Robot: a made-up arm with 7 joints. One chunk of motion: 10 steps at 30 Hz.
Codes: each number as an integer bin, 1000 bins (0 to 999) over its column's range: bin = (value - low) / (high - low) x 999, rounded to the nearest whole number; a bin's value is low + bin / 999 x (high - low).
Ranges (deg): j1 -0.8..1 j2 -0.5..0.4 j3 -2.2..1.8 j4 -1.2..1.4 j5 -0.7..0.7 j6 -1.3..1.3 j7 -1..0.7
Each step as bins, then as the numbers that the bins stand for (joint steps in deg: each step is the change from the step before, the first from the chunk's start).
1 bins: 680 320 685 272 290 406 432
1 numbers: 0.425 -0.212 0.543 -0.492 -0.294 -0.243 -0.265
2 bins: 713 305 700 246 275 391 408
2 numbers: 0.485 -0.225 0.603 -0.560 -0.315 -0.282 -0.306
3 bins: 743 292 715 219 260 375 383
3 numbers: 0.539 -0.237 0.663 -0.630 -0.336 -0.324 -0.348
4 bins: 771 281 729 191 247 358 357
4 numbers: 0.589 -0.247 0.719 -0.703 -0.354 -0.368 -0.392
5 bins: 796 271 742 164 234 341 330
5 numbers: 0.634 -0.256 0.771 -0.773 -0.372 -0.413 -0.438
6 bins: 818 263 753 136 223 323 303
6 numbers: 0.674 -0.263 0.815 -0.846 -0.387 -0.459 -0.484
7 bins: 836 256 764 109 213 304 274
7 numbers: 0.706 -0.269 0.859 -0.916 -0.402 -0.509 -0.534
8 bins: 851 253 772 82 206 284 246
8 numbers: 0.733 -0.272 0.891 -0.987 -0.411 -0.561 -0.581
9 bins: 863 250 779 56 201 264 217
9 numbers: 0.755 -0.275 0.919 -1.054 -0.418 -0.613 -0.631
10 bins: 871 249 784 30 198 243 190
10 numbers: 0.769 -0.276 0.939 -1.122 -0.423 -0.668 -0.677
